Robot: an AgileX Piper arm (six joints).
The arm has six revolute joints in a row. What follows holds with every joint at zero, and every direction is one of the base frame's.
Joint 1 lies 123 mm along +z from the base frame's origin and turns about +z.
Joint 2 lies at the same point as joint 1 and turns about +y.
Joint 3 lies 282.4 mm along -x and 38.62 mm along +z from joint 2 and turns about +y.
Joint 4 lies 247.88 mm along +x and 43.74 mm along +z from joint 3 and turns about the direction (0.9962, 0, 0.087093).
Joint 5 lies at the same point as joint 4 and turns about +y.
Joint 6 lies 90.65 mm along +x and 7.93 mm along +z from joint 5 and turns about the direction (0.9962, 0, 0.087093).
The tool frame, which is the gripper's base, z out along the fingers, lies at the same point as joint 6; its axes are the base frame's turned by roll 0, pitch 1.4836 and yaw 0 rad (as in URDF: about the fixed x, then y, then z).
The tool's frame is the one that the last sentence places.
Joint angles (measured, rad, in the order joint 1, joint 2, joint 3, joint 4, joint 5, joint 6), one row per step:
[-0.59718 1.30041 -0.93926 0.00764 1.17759 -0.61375]
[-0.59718 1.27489 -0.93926 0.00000 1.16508 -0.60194]
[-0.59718 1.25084 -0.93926 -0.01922 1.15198 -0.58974]
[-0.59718 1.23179 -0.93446 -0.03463 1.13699 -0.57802]
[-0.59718 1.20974 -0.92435 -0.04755 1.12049 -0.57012]
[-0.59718 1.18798 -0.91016 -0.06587 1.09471 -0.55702]
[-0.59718 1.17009 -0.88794 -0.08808 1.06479 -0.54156]
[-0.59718 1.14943 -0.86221 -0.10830 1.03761 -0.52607]
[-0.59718 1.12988 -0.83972 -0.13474 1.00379 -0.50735]
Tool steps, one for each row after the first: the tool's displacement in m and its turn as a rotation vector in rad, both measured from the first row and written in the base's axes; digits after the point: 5 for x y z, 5 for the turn. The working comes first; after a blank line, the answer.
Tool pose at each row, in the base's axes (x y z in m, rotation vector in rad; the steps are taken from these numbers as rounded here):
[0.18225 -0.12316 0.26844 -0.02136 3.03791 -0.09419]
[0.17970 -0.12219 0.27417 -0.00716 3.00880 -0.13380]
[0.17671 -0.12210 0.27959 0.00199 2.98497 -0.18547]
[0.17414 -0.12187 0.28269 0.01206 2.96529 -0.22541]
[0.17085 -0.12089 0.28499 0.01736 2.94477 -0.26149]
[0.16766 -0.12045 0.28632 0.02684 2.92079 -0.30600]
[0.16441 -0.12026 0.28476 0.03629 2.90409 -0.34794]
[0.16038 -0.11930 0.28268 0.04581 2.88887 -0.38412]
[0.15709 -0.11929 0.28152 0.05491 2.86608 -0.43184]

[-0.00255 0.00097 0.00573 -0.02613 -0.02817 -0.00977]
[-0.00554 0.00106 0.01115 -0.06074 -0.04976 -0.01695]
[-0.00811 0.00129 0.01425 -0.08774 -0.06712 -0.02455]
[-0.01140 0.00227 0.01655 -0.11263 -0.08499 -0.02889]
[-0.01459 0.00271 0.01788 -0.14352 -0.10512 -0.03634]
[-0.01784 0.00290 0.01632 -0.17254 -0.11756 -0.04395]
[-0.02187 0.00386 0.01424 -0.19775 -0.12861 -0.05149]
[-0.02516 0.00387 0.01308 -0.23159 -0.14512 -0.05911]

